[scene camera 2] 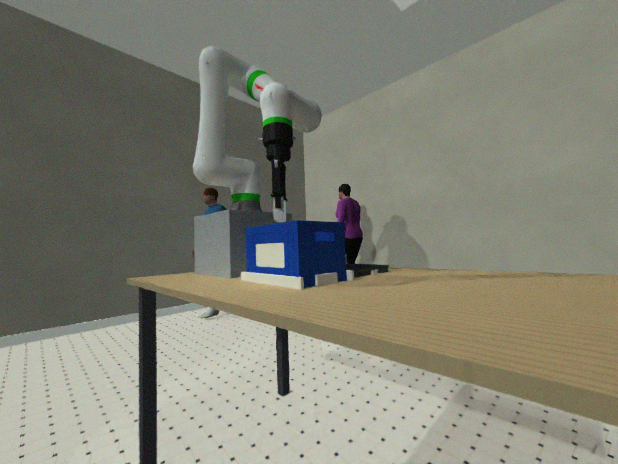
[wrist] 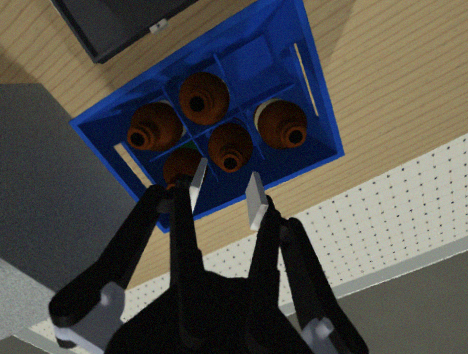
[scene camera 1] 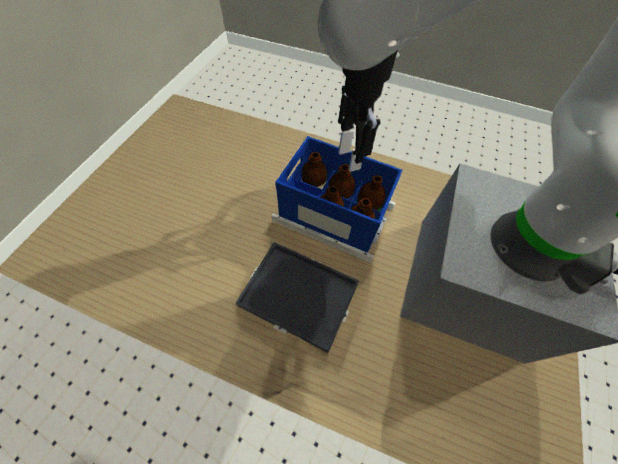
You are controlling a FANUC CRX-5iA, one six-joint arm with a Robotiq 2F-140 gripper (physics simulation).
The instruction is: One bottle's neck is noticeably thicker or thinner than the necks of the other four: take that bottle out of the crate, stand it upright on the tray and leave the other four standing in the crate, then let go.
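Seen in the pictures: gripper, fingertip midpoint: (scene camera 2: 280,221) (wrist: 227,176) (scene camera 1: 349,160); arm's base, origin of the base link: (scene camera 2: 246,215) (scene camera 1: 529,245).
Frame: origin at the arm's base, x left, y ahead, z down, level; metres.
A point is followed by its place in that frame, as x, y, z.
Observation:
The blue crate (scene camera 1: 287,202) @(0.085, 0.516, 0.146) (scene camera 2: 320,260) @(-0.017, 0.558, 0.188) (wrist: 327,120) @(-0.046, 0.555, 0.084) holds five upright brown bottles. Three stand in the back row in scene camera 1: left (scene camera 1: 314,172) @(-0.034, 0.505, 0.133) (wrist: 281,125) @(-0.041, 0.508, 0.113), middle (scene camera 1: 342,184) @(-0.038, 0.419, 0.132) (wrist: 230,147) @(-0.044, 0.435, 0.108) and right (scene camera 1: 372,194) @(-0.051, 0.335, 0.131) (wrist: 182,165) @(-0.052, 0.352, 0.133). Two stand in front: middle (scene camera 1: 333,196) @(0.034, 0.410, 0.101) (wrist: 204,97) @(0.026, 0.430, 0.092) and right (scene camera 1: 366,207) @(0.022, 0.324, 0.096) (wrist: 156,127) @(0.014, 0.349, 0.122). I cannot tell reliably which neck differs. My gripper (scene camera 1: 351,154) @(-0.064, 0.423, 0.068) (scene camera 2: 280,215) @(-0.064, 0.423, 0.068) (wrist: 227,176) @(-0.064, 0.423, 0.068) is part open and empty, its tips above the crate near the middle back bottle. The dark tray (scene camera 1: 300,295) @(0.251, 0.367, 0.249) (scene camera 2: 370,268) @(0.246, 0.500, 0.233) (wrist: 125,25) @(0.175, 0.330, 0.249) bears no bottle.
The grey pedestal (scene camera 1: 500,305) @(0.139, 0.011, 0.021) (scene camera 2: 212,245) @(-0.167, 0.051, 0.132) stands right of the crate in scene camera 1. White strips (scene camera 1: 320,237) @(0.085, 0.408, 0.231) (scene camera 2: 272,280) @(-0.118, 0.464, 0.240) lie along the crate's base. The crate's dividers and high walls surround the bottles. Two people stand beyond the table in scene camera 2.

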